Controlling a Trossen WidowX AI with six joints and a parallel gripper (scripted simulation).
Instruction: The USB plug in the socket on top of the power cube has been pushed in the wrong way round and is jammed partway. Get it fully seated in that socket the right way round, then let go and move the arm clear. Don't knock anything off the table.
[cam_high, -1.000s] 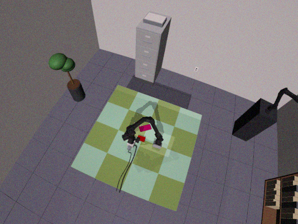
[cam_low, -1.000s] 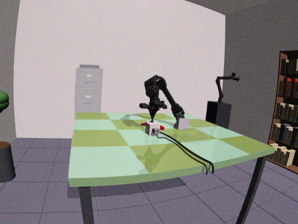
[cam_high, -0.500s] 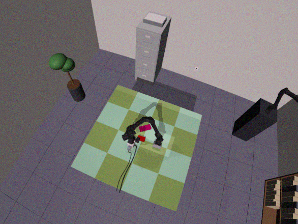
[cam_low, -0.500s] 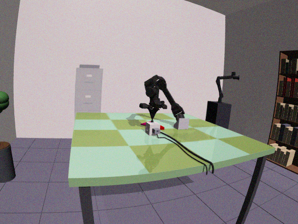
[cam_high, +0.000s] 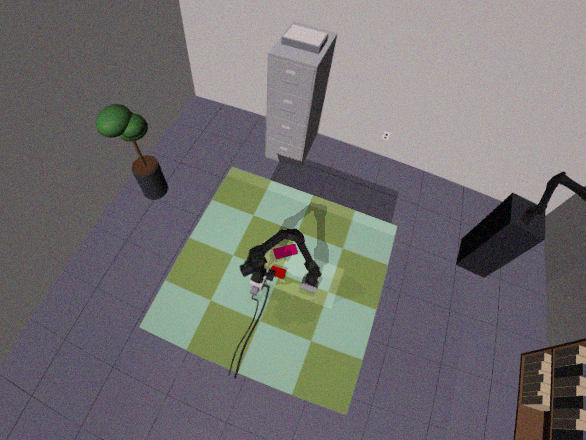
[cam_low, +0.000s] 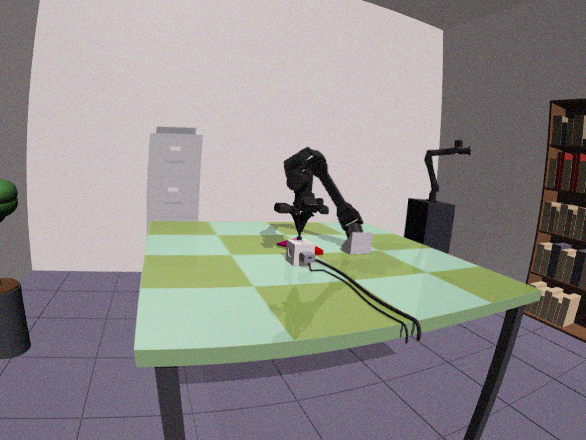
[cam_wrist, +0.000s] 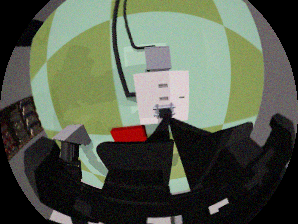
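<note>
My gripper tip is now 2 cm above the dark USB plug. From my gripper tip the other things lie so: magenta block 6 cm behind, 26 cm to the right, 10 cm below; then red block 8 cm behind, 10 cm to the right, 9 cm below.
</note>
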